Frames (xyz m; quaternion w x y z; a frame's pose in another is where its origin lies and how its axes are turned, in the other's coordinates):
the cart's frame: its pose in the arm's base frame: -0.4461 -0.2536 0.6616 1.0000 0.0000 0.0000 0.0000
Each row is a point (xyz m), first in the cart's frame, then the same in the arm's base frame.
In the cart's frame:
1: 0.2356 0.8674 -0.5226
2: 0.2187 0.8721 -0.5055
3: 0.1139 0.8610 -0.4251
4: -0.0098 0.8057 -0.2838
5: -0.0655 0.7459 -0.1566
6: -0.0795 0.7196 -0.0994
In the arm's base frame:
1: -0.2105 0.6138 0.1390
2: -0.2274 0.6185 0.1561
3: -0.3322 0.6074 0.2365
4: -0.4559 0.5521 0.3778
5: -0.5116 0.4923 0.5050
6: -0.5256 0.4660 0.5622

